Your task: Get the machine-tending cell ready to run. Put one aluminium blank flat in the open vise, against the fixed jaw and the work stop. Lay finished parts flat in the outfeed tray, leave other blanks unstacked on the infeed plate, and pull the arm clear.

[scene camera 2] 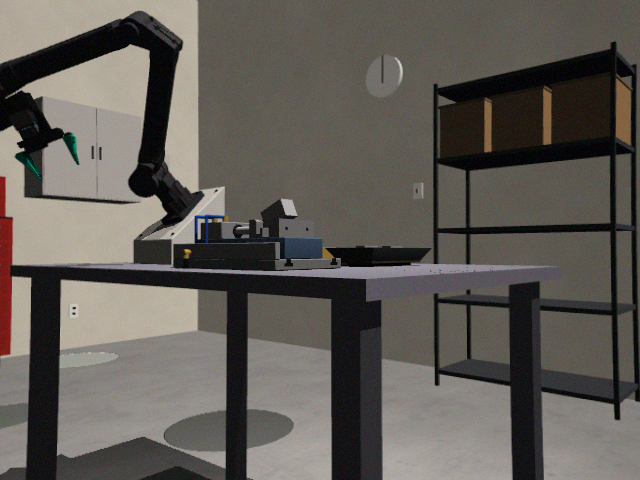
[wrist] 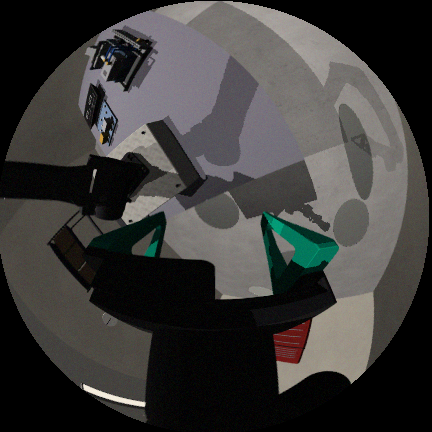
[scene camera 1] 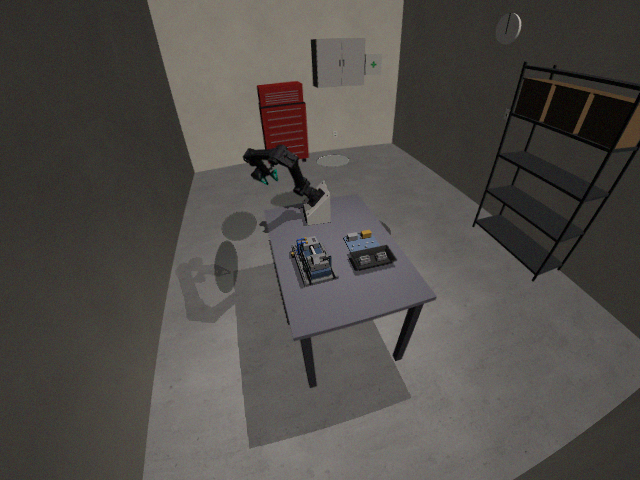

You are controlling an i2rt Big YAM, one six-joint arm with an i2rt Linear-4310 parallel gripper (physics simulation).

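Places are measured from the arm's base along level axes (x left, y ahead, z down), in metres.
Pixels of known places: gripper, between the fingertips: [scene camera 2: 60, 172] [wrist: 213, 216] [scene camera 1: 272, 183]; arm's base, origin of its link: [scene camera 2: 184, 209] [wrist: 126, 176] [scene camera 1: 317, 197].
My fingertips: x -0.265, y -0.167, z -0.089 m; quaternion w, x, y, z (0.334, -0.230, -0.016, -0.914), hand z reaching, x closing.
Observation:
For each thing: its middle in the pictures, then the offset to it from my fingertips. "spot": a spot on its surface instead. Level surfaces: height alone.
- vise, middle of its body: [scene camera 2: 255, 243] [wrist: 111, 56] [scene camera 1: 313, 257] dz +0.191, dx +0.092, dy +0.618 m
- blue infeed plate, middle of its body: [wrist: 105, 123] [scene camera 1: 362, 243] dz +0.236, dx +0.424, dy +0.554 m
- orange block, middle of its body: [scene camera 2: 325, 254] [wrist: 103, 136] [scene camera 1: 366, 234] dz +0.214, dx +0.473, dy +0.506 m
- slotted base with a blue bracket, a spot on its surface: [scene camera 2: 206, 228] spot: dz +0.159, dx +0.028, dy +0.540 m
- table, height of its surface: dz +0.240 m
My gripper [scene camera 1: 271, 180] [scene camera 2: 59, 171] [wrist: 213, 216] is open and empty, high up behind the arm's base and away from the vise. The vise [scene camera 1: 321, 272] [scene camera 2: 302, 248] has a blue body and grey jaws. A grey block [scene camera 1: 318, 259] [scene camera 2: 279, 208] sits tilted on top of its jaw end in scene camera 2. Whether anything lies between the jaws is hidden. The black outfeed tray [scene camera 1: 373, 266] [scene camera 2: 379, 254] holds two light grey parts [scene camera 1: 364, 259] [scene camera 1: 381, 255]. The blue infeed plate [scene camera 1: 360, 240] bears a grey block [scene camera 1: 352, 236] and, apart from it, an orange block [scene camera 1: 366, 234].
The vise stands on a slotted base with a blue bracket [scene camera 2: 206, 228] at one end. The arm's pale wedge mount [scene camera 1: 318, 211] [scene camera 2: 199, 222] stands at the table's far end. A red tool cabinet [scene camera 1: 285, 129] and a black shelf rack [scene camera 1: 581, 200] stand away from the table [scene camera 1: 356, 304].

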